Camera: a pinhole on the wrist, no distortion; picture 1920 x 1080 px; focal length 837.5 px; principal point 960.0 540.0 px. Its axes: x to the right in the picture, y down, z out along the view. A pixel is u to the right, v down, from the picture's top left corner.
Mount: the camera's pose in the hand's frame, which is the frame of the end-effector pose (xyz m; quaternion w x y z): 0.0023 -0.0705 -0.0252 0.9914 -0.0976 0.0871 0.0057
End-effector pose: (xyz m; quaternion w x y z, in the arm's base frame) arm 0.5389 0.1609 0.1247 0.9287 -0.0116 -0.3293 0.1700
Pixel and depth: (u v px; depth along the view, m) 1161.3 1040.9 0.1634
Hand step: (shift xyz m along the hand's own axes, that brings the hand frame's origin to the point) 0.0662 0.0569 0.1070
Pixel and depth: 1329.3 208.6 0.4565
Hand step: 0.2840 -0.1600 0.4155
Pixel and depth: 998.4 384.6 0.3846
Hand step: 0.0877 -0.0658 0.3569
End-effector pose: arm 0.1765 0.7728 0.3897 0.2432 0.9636 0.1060 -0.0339
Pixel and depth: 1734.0 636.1 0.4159
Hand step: 0.4508 0.0550 0.3005
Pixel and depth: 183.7 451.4 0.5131
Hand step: -0.3765 -0.0212 0.5635
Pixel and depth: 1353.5 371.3 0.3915
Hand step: 0.2529 -0.0728 0.3361
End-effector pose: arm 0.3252 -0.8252 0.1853 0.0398 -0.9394 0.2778 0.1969
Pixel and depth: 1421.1 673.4 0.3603
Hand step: 0.2578 0.0547 0.2772
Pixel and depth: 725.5 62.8 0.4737
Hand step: -0.0394 -0.2424 0.5073
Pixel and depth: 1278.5 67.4 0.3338
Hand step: 0.1899 -0.1911 0.3114
